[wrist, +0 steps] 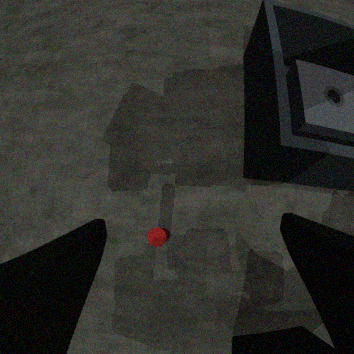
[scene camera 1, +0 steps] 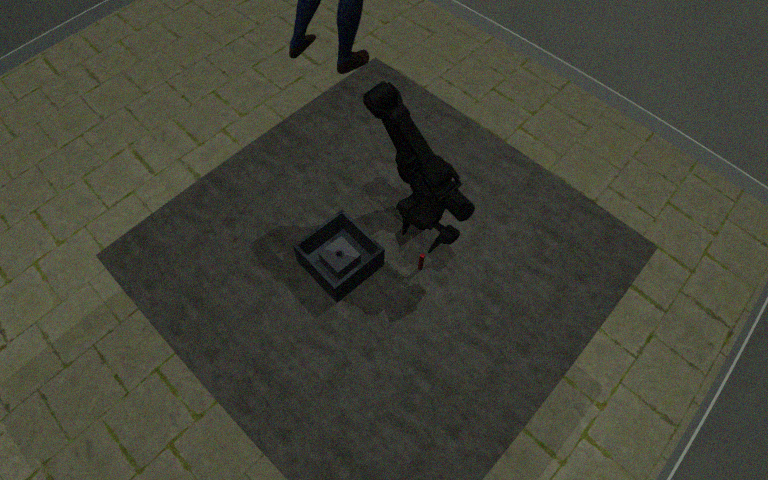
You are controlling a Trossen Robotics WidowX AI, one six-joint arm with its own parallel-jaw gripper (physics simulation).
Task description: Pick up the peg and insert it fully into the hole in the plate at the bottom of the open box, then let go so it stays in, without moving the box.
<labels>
gripper: wrist; scene camera 1
dark box: wrist; scene camera 1
same spot on gripper: (wrist: 52,281) = (scene camera 1: 433,243)
same spot on dark box: (wrist: 271,152) = (scene camera 1: 384,251)
</labels>
